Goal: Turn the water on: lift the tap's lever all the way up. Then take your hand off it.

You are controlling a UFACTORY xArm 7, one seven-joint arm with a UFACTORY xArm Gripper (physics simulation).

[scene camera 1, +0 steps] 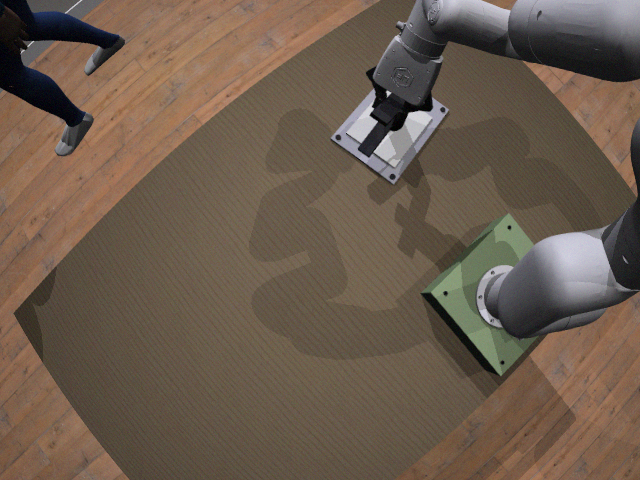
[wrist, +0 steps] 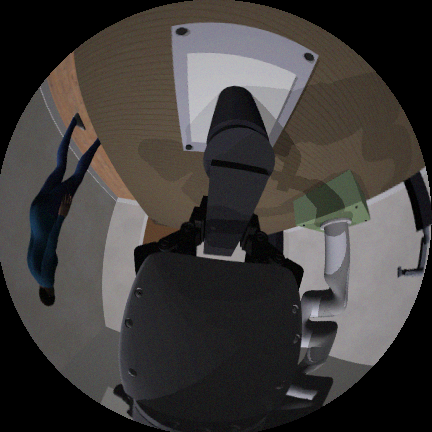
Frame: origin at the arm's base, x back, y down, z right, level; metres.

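Seen in the pictures: gripper, between the fingertips: (scene camera 1: 385, 118) (wrist: 225, 208); arm's base, origin of its link: (wrist: 335, 222).
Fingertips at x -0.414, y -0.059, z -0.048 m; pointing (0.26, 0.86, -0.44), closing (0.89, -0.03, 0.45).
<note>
Pixels of each thing's top centre, then the offset from my fingertips to it. "*": a spot on its surface instead. Level surfaces: height alone.
- black tap, a spot on its surface: (wrist: 235, 107) * dx -0.042, dy +0.046, dz +0.079 m
- pale grey base plate, a spot on its surface: (scene camera 1: 424, 134) * dx +0.030, dy +0.141, dz +0.110 m
- white slab, a spot on its surface: (wrist: 210, 75) * dx -0.074, dy +0.135, dz +0.078 m
- tap's lever, centre of its top: (wrist: 222, 254) (scene camera 1: 394, 99) dx -0.010, dy -0.050, dz +0.018 m
- brown mat, height of its surface: dy +0.150 m
The black tap (scene camera 1: 397, 122) (wrist: 235, 107) stands on a pale grey base plate (scene camera 1: 424, 134) (wrist: 240, 37) with a white slab (scene camera 1: 360, 127) (wrist: 210, 75). Its flat dark bar (scene camera 1: 374, 139) reaches over the slab in the scene view. The tap's lever (scene camera 1: 387, 111) (wrist: 231, 200) runs from the tap's round head back between the fingers. My gripper (scene camera 1: 399, 104) (wrist: 225, 208) is shut on the lever, one finger on each side of it. The fingertips are partly hidden by the lever and the gripper's body. The lever's exact tilt is hard to tell from these views.
A green block (scene camera 1: 465, 279) (wrist: 332, 197) carries the arm's base on the brown mat (scene camera 1: 206, 310) (wrist: 125, 100). The arm (scene camera 1: 558, 279) (wrist: 336, 255) curves round from it. A person (scene camera 1: 41, 82) (wrist: 42, 225) is off to the side, beyond the mat.
</note>
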